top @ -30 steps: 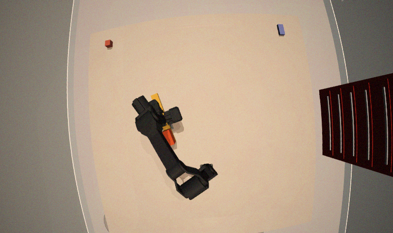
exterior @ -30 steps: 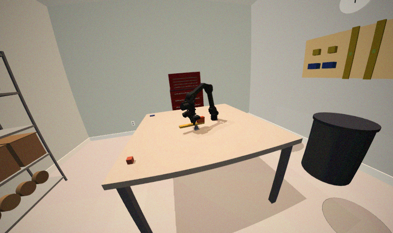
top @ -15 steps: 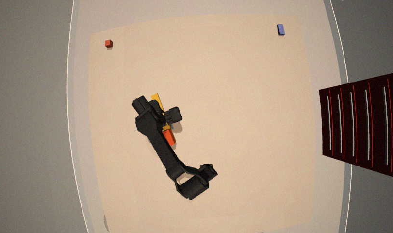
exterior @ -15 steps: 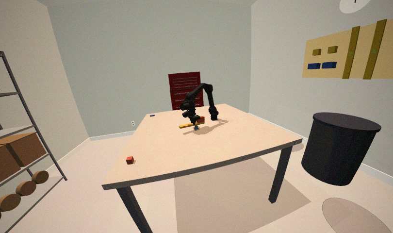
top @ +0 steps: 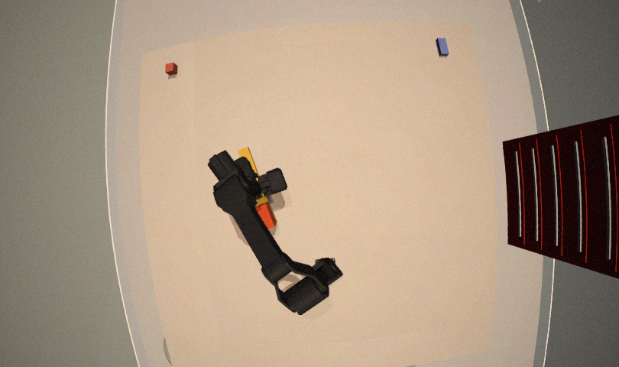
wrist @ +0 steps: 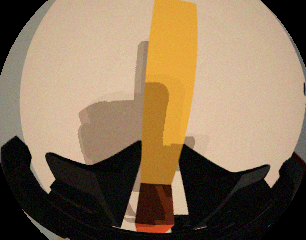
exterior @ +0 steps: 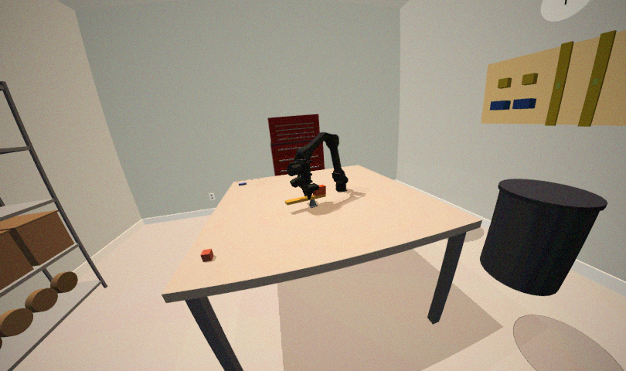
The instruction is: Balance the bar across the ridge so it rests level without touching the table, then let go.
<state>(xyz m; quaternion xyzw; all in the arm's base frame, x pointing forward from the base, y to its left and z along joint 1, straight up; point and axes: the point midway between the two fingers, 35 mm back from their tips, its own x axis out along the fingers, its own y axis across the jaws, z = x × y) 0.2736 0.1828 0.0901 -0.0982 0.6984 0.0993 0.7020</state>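
Now: the ridge 3 cm behind my gripper tip, 1 cm to the right of it and 1 cm below it. From my gripper tip the other things lie so: small red cube: 47 cm ahead, 32 cm to the left, 4 cm below; then blue block: 47 cm ahead, 68 cm to the right, 5 cm below.
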